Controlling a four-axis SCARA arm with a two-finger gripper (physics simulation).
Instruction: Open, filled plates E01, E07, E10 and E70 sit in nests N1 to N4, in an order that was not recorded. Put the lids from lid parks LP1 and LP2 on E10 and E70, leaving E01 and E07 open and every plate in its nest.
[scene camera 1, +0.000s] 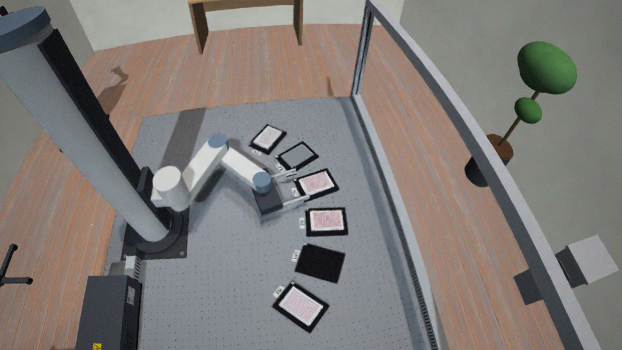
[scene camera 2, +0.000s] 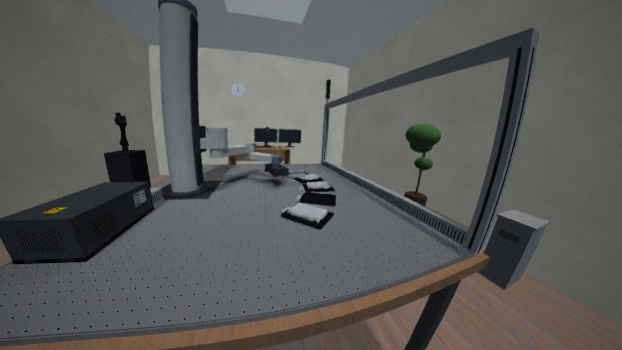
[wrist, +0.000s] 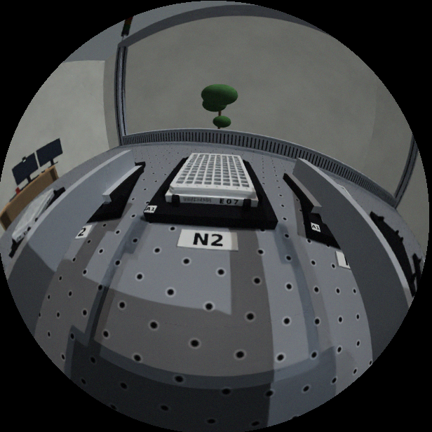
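Seen in the pictures: gripper, fingertip midpoint: (scene camera 1: 302, 182) (scene camera 2: 299, 172); arm's base at its link origin: (scene camera 1: 157, 227) (scene camera 2: 188, 191).
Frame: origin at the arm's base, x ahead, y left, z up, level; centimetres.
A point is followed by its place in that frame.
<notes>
My gripper (scene camera 1: 301, 185) @(x 64.1, y 11.2, z 6.8 cm) (wrist: 213, 157) is open and low in front of nest N2 (scene camera 1: 333, 190) @(x 77.1, y 8.8, z 2.4 cm) (wrist: 265, 217), its fingers spread to either side. Open plate E07 (scene camera 1: 316, 183) @(x 70.4, y 12.6, z 3.3 cm) (wrist: 214, 175) sits in N2, label facing the wrist camera. Another filled plate (scene camera 1: 327, 220) @(x 71.8, y -5.4, z 3.3 cm) (scene camera 2: 318, 185) @(x 70.7, y -8.0, z 3.8 cm) sits in N3. The N4 plate (scene camera 1: 301, 304) @(x 57.0, y -37.3, z 4.1 cm) (scene camera 2: 307, 212) @(x 56.0, y -39.9, z 4.1 cm) and the N1 plate (scene camera 1: 268, 136) @(x 51.8, y 42.1, z 3.9 cm) (wrist: 34, 215) sit at the two ends of the row; whether either has a lid I cannot tell. Lid park LP1 (scene camera 1: 320, 262) @(x 66.3, y -22.0, z 2.3 cm) (scene camera 2: 318, 199) @(x 65.5, y -24.2, z 2.3 cm) is bare black. A clear lid (scene camera 1: 297, 155) @(x 64.3, y 29.2, z 3.0 cm) lies on LP2 (scene camera 1: 312, 149) @(x 72.1, y 33.7, z 1.1 cm).
The arm's column (scene camera 1: 95, 135) @(x 6.6, y -3.6, z 58.9 cm) (scene camera 2: 180, 100) @(x 3.4, y -6.7, z 45.3 cm) stands on the perforated table (scene camera 1: 215, 300) @(x 26.5, y -32.4, z 1.3 cm) (scene camera 2: 200, 270) @(x 25.7, y -59.9, z 1.3 cm). A dark controller box (scene camera 1: 107, 310) @(x -9.8, y -37.6, z 12.7 cm) (scene camera 2: 85, 215) @(x -3.5, y -51.3, z 11.9 cm) is near it. A framed screen (scene camera 1: 450, 110) @(x 100.4, y -6.9, z 60.0 cm) (scene camera 2: 430, 70) @(x 100.4, y -44.0, z 59.3 cm) runs along the table's far side, beyond the nests. N3 and LP2 flank N2 closely.
</notes>
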